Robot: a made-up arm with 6 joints.
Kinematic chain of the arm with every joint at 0, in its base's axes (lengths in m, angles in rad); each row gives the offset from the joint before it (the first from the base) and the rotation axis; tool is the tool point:
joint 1: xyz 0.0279 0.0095 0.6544 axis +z
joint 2: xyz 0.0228 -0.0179 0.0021 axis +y
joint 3: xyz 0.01 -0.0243 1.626 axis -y
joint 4: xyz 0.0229 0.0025 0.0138 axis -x
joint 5: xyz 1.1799 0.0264 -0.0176 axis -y
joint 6: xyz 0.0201 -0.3 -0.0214 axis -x
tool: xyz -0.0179 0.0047 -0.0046
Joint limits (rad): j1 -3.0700..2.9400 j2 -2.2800..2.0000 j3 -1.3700..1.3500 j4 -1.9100..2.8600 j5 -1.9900..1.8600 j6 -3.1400..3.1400
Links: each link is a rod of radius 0.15 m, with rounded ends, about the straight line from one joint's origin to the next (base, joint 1, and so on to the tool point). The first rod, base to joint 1, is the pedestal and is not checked.
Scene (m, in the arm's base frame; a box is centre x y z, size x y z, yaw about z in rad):
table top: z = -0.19
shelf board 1: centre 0.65 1.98 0.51 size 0.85 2 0.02 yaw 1.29
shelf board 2: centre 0.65 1.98 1.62 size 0.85 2 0.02 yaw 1.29
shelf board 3: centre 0.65 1.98 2.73 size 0.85 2 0.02 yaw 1.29
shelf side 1: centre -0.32 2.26 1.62 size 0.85 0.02 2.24 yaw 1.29
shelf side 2: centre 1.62 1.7 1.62 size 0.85 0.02 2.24 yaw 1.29
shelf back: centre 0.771 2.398 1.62 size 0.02 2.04 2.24 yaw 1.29
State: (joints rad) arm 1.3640 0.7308 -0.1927 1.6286 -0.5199 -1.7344
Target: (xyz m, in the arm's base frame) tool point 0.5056 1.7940 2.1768
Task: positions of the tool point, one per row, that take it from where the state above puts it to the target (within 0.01 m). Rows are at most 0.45 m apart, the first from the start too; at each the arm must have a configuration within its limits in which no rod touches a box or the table.
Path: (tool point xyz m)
1: 0.4142 1.7497 1.0814
2: 0.3263 1.4468 1.0812
3: 0.2467 1.1153 1.0779
4: 0.2961 1.2664 1.3795
5: 0.3312 1.3100 1.7593
6: 0.3408 1.2226 2.1767
7: 0.4213 1.5155 2.2042
8: 0.5056 1.7939 2.1769

